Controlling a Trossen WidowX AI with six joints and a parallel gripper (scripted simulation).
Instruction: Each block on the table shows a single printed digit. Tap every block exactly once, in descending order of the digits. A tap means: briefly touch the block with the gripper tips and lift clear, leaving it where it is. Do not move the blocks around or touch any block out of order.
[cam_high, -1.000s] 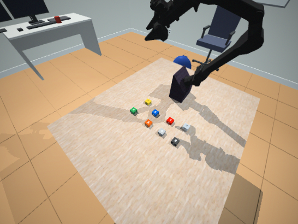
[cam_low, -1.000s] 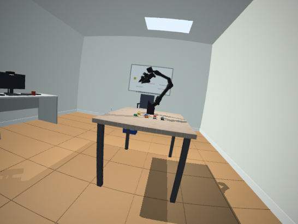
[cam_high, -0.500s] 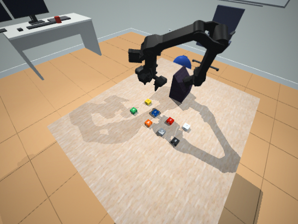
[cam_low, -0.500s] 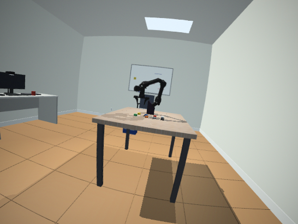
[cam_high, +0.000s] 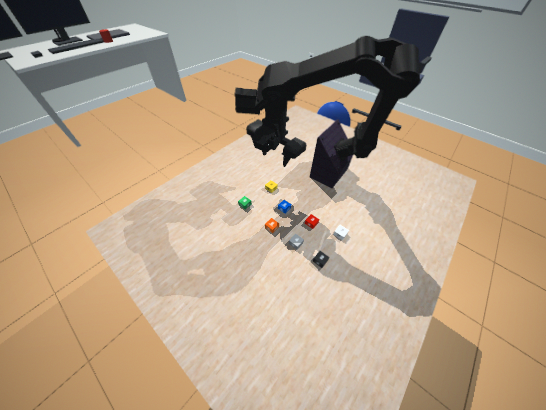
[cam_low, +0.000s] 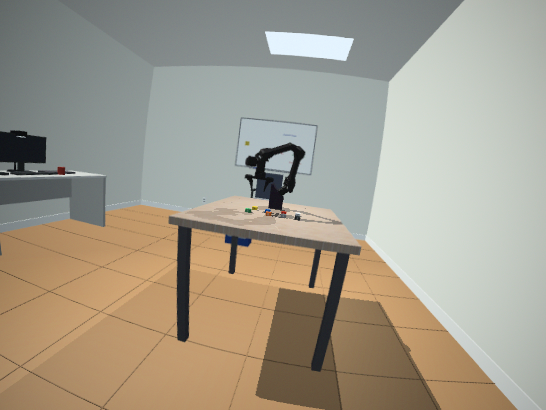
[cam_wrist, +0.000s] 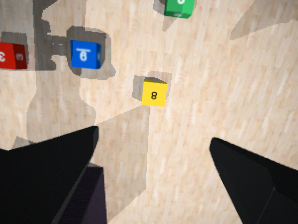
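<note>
My gripper tip is now 12 cm above the blue block, 9 cm to the right of it and 5 cm short of it. Also, from my gripper tip: green block (13 cm ahead, 12 cm below, 3 cm to the right); yellow block (12 cm below, 1 cm ahead); orange block (14 cm ahead, 12 cm below, 10 cm to the left).
</note>
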